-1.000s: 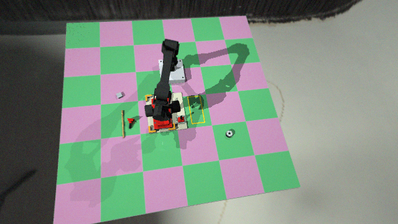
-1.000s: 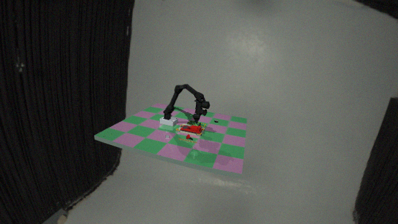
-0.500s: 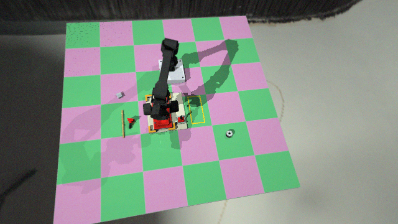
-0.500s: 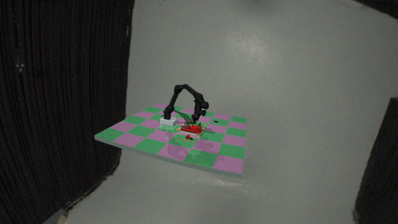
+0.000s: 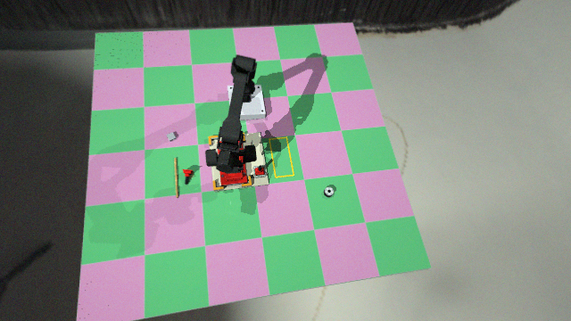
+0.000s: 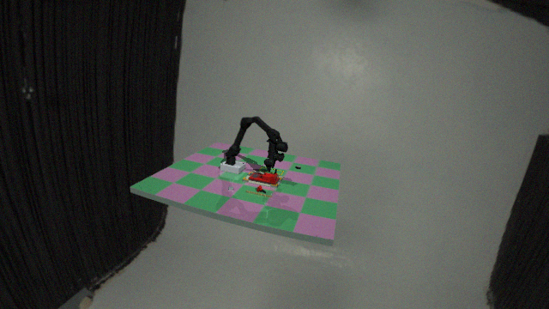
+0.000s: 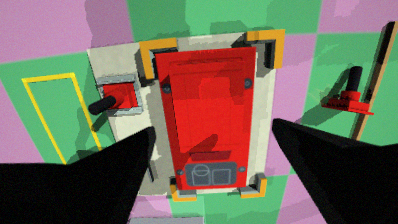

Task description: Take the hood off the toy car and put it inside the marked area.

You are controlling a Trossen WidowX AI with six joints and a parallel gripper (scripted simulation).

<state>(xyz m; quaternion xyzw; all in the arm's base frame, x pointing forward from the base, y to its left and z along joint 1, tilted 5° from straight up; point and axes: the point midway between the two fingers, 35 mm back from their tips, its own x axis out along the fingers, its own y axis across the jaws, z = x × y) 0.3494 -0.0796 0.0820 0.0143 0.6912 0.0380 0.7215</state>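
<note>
My gripper tip is now 50 mm above the red hood. From my gripper tip the other things lie so: wooden stick (230 mm to the right, 90 mm below).
</note>
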